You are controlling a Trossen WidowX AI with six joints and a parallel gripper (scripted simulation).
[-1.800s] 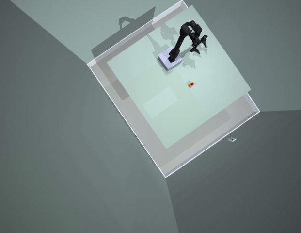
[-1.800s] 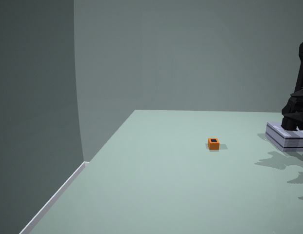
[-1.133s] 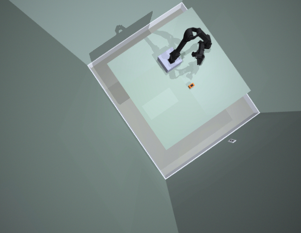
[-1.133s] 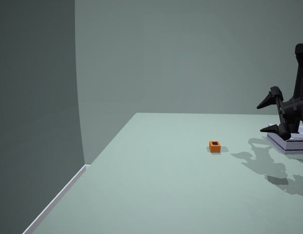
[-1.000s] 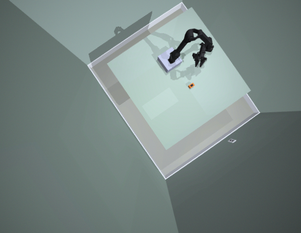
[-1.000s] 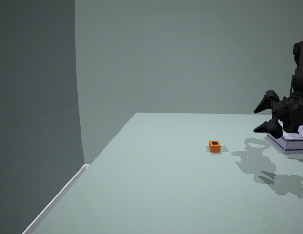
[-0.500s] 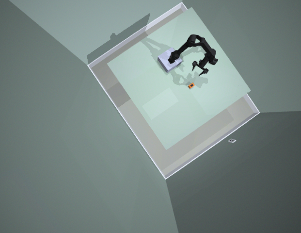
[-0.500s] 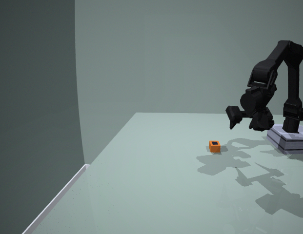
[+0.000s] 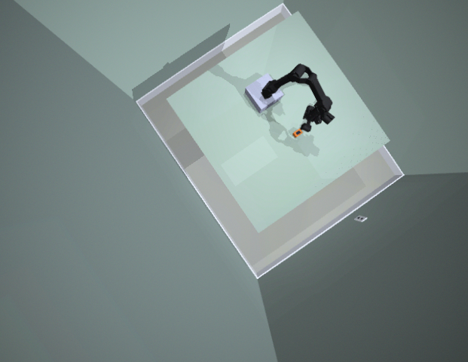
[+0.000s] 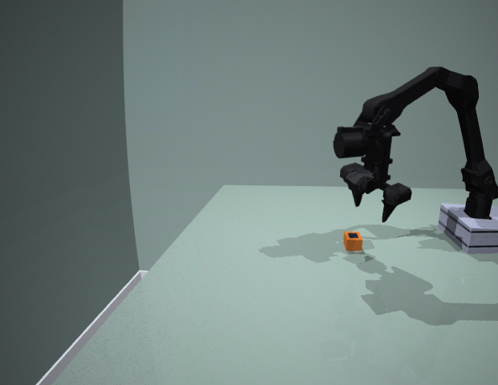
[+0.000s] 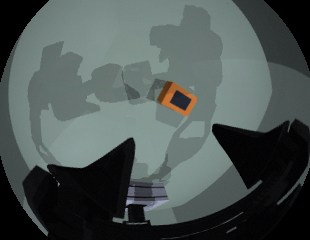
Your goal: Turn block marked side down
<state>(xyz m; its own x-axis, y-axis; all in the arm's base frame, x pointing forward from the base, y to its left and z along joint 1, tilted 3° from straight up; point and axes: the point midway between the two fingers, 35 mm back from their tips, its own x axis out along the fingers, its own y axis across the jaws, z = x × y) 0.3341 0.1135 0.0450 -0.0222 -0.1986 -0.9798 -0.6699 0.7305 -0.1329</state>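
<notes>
My gripper tip is now 4 cm short of the orange block, 2 cm to the left of it and 7 cm above it.
</notes>
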